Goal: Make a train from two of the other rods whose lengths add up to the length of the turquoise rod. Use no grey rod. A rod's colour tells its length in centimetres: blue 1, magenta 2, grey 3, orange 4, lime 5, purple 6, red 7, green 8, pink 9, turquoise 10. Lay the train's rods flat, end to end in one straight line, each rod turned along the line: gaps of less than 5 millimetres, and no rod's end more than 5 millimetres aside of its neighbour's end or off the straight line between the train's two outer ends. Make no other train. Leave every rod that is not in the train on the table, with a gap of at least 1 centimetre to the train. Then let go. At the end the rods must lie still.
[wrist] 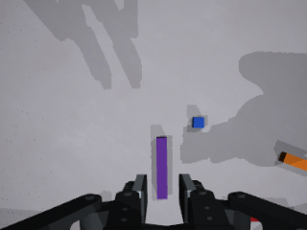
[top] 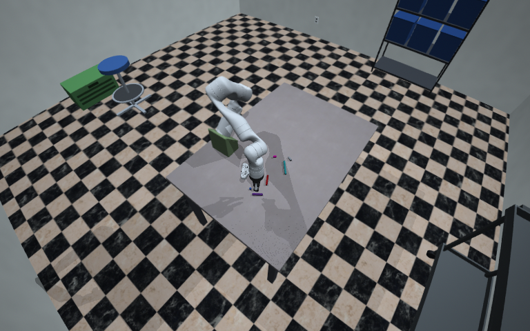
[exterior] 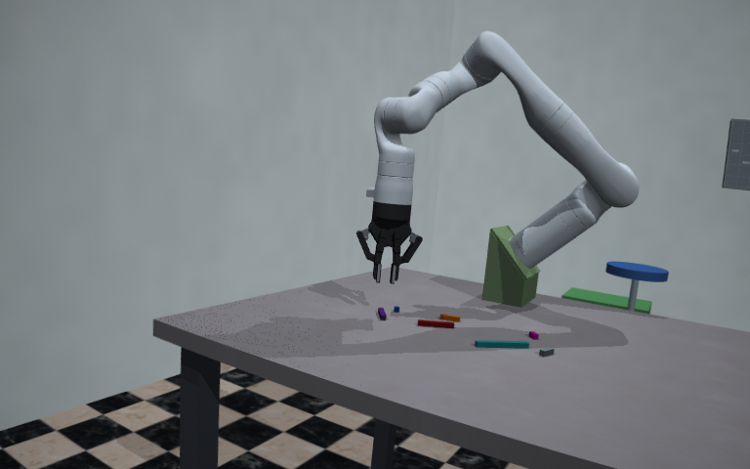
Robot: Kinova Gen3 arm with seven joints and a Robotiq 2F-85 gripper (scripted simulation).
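Right now my hand is 8 cm above the purple rod. From my hand the other things lie so: small blue rod 6 cm behind, 8 cm below; red rod 3 cm behind, 11 cm to the left, 8 cm below; orange rod 10 cm behind, 10 cm to the left, 8 cm below.
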